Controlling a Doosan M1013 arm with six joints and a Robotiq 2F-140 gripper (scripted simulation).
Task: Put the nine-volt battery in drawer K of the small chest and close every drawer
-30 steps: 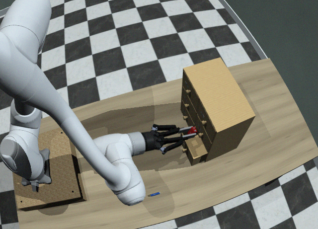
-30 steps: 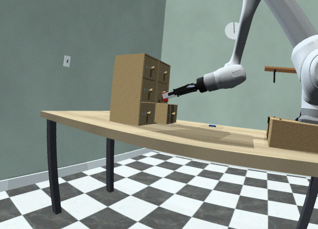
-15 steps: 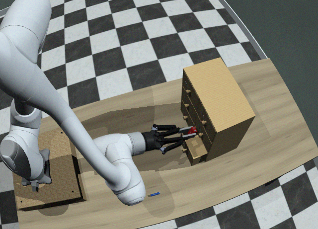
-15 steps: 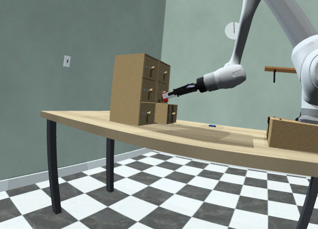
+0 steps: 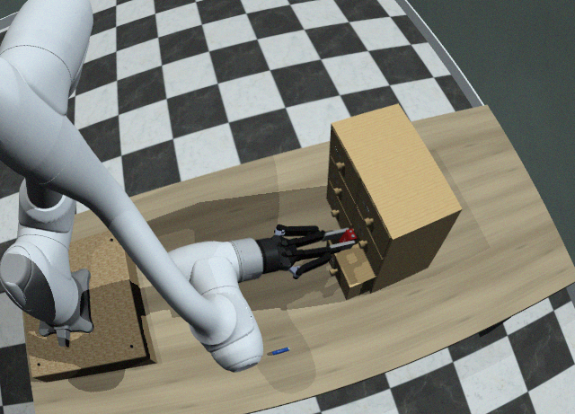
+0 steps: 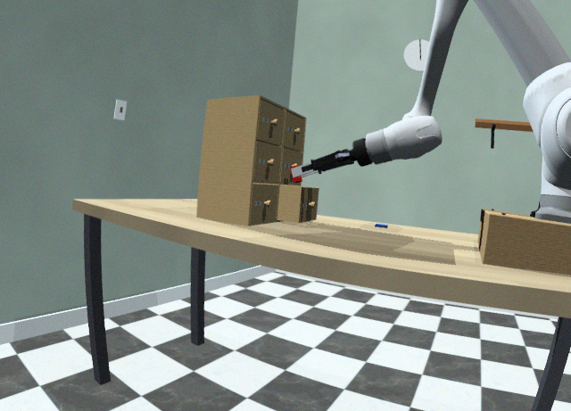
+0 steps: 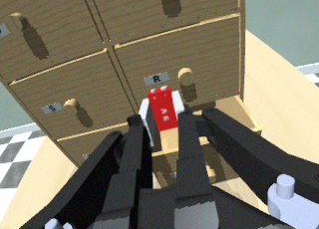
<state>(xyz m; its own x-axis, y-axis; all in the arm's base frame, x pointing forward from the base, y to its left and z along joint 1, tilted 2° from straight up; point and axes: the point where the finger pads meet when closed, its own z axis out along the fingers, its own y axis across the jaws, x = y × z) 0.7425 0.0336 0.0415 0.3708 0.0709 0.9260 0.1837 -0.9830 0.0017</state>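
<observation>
My hand is 3 cm short of the red nine-volt battery and 1 cm to the right of it. Also, from my hand: small blue object 18 cm behind, 21 cm to the right, 15 cm below; drawer 7 cm ahead, 2 cm to the right, 12 cm below.
</observation>
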